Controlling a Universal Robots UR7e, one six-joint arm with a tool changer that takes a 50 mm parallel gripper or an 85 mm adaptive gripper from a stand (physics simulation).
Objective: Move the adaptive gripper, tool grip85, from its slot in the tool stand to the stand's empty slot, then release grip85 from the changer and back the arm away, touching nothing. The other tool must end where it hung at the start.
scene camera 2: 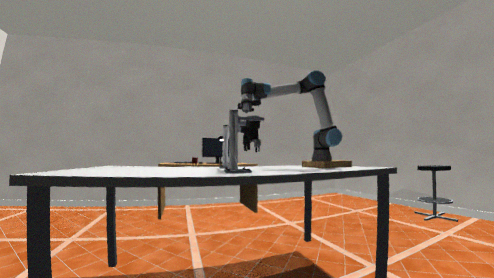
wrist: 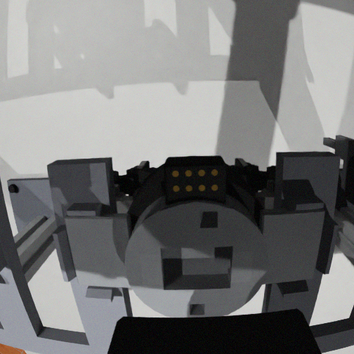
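Pixels of known places: end effector, tool point: (scene camera 2: 246, 110); arm's base, origin of the base link: (scene camera 2: 321, 160).
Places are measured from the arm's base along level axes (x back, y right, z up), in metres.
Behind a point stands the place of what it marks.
Observation:
The adaptive gripper grip85 (scene camera 2: 251, 148) @[x -0.591, y -0.157, z 0.082 m] hangs upright in the tool stand (scene camera 2: 233, 142) @[x -0.710, y -0.345, z 0.102 m], its fingers apart and nothing between them. The arm's changer (scene camera 2: 247, 106) @[x -0.599, y -0.134, z 0.350 m] is above it, with a visible gap. In the wrist view, grip85's round grey tool plate (wrist: 147, 250) sits between the stand's grey holders (wrist: 97, 247) (wrist: 294, 245); its contact block (wrist: 195, 180) shows several gold pins. A black changer part (wrist: 215, 335) crosses the bottom. Finger linkages show partly on both sides. The other tool cannot be made out clearly. I cannot tell which slot holds grip85.
The stand is on the white table (scene camera 2: 125, 172) @[x -1.210, y -0.415, z -0.048 m]; the arm's base stands on a wooden block (scene camera 2: 327, 163) @[x -0.044, y -0.143, z -0.017 m] at the right. A desk with a monitor (scene camera 2: 211, 147) is behind. A stool (scene camera 2: 434, 168) stands on the floor to the right. Shadows cross the white surface in the wrist view.

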